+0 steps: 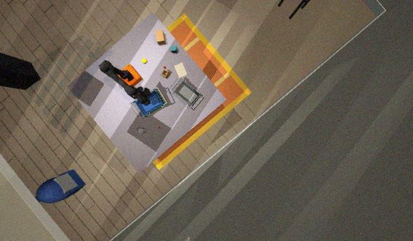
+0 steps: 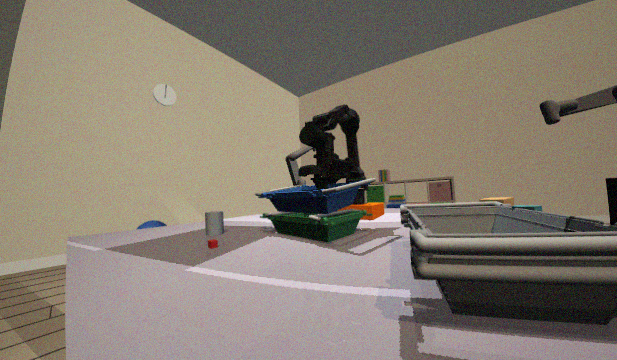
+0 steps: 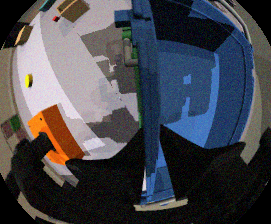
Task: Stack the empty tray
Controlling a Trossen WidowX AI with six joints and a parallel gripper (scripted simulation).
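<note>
Right now my gripper tip is 7 cm short of the blue tray and 2 cm below it. From my gripper tip the other things lie so: cardboard box: 50 cm behind, 46 cm to the left, 6 cm below; then teal block: 31 cm behind, 52 cm to the left, 7 cm below.
</note>
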